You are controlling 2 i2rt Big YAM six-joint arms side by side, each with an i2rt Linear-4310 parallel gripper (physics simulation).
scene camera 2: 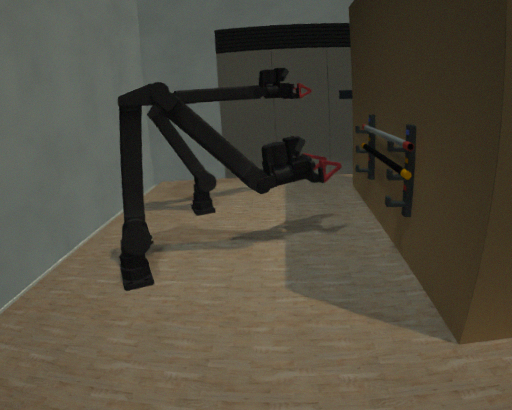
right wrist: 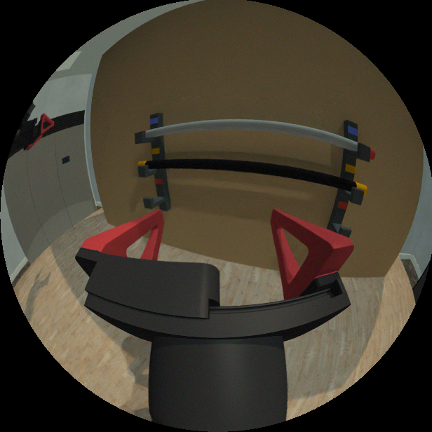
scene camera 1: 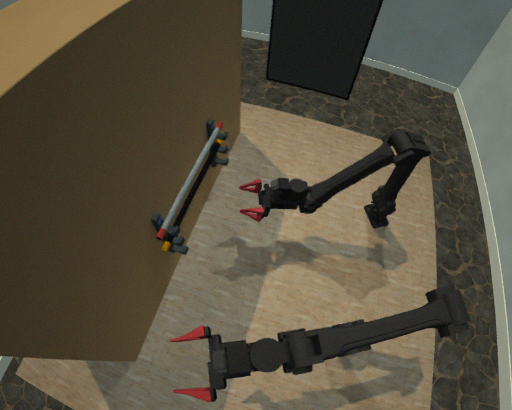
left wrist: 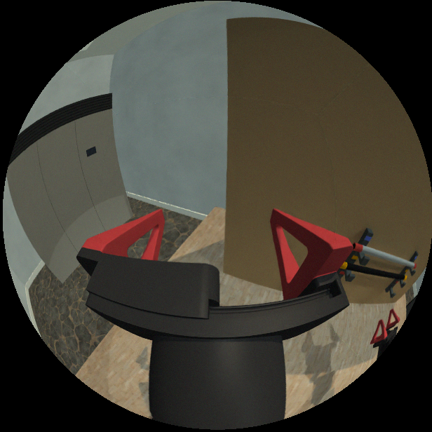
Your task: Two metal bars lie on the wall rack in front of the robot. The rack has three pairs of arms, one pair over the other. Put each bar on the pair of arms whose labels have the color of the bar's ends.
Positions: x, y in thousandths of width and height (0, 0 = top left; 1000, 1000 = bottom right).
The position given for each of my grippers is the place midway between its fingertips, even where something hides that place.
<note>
I see my left gripper (scene camera 1: 337, 891), my right gripper (scene camera 2: 651, 396), a black bar (right wrist: 466, 378), a grey bar (right wrist: 503, 288), a brown wall panel (scene camera 1: 216, 270), a post (right wrist: 376, 462) and a post (scene camera 2: 794, 499).
My left gripper is seen too in the left wrist view (left wrist: 503, 497). My right gripper also shows in the right wrist view (right wrist: 501, 499). The brown wall panel shows as well in scene camera 2 (scene camera 2: 858, 177), in the right wrist view (right wrist: 466, 156) and in the left wrist view (left wrist: 709, 314).
</note>
